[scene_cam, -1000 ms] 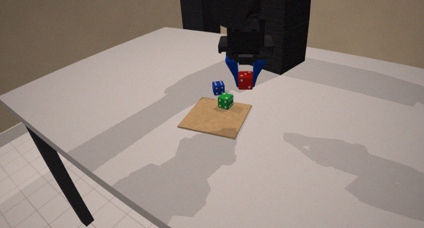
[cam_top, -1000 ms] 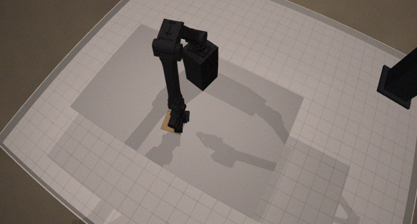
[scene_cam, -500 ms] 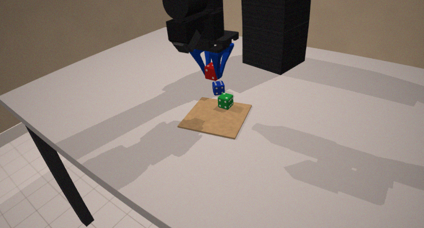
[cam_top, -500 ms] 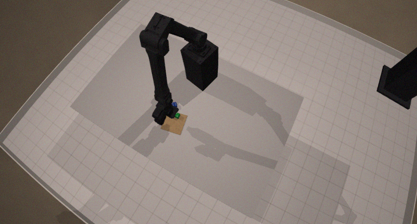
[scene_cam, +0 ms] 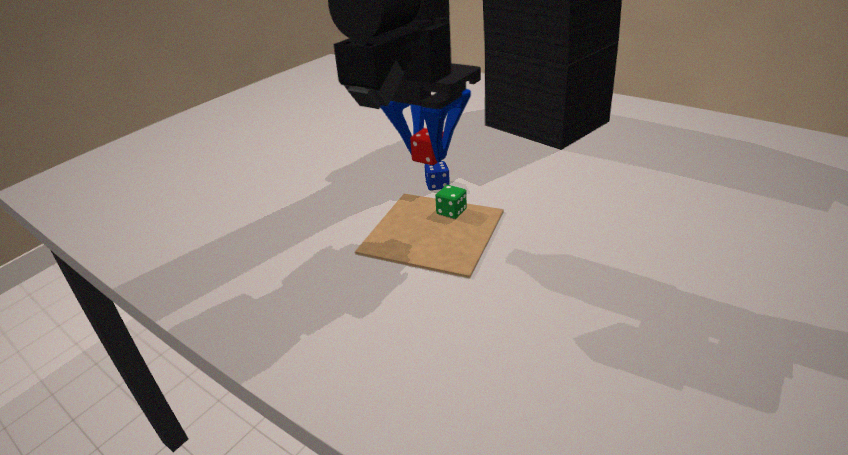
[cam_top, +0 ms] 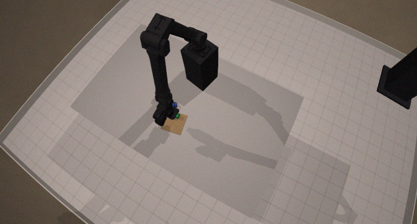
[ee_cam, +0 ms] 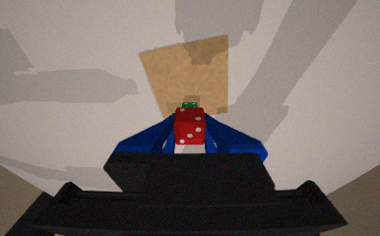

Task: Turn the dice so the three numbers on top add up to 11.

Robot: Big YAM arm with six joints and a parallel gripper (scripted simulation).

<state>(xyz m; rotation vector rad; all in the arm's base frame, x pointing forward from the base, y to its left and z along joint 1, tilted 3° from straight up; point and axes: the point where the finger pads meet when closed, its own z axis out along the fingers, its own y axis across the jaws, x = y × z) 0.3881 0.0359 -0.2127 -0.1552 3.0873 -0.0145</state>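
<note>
Now: hand 11 cm above the tan mat. Round my hand: green die: 5 cm behind, 9 cm below; red die: right at my hand; blue die: 10 cm behind, 7 cm to the right, 9 cm below.
</note>
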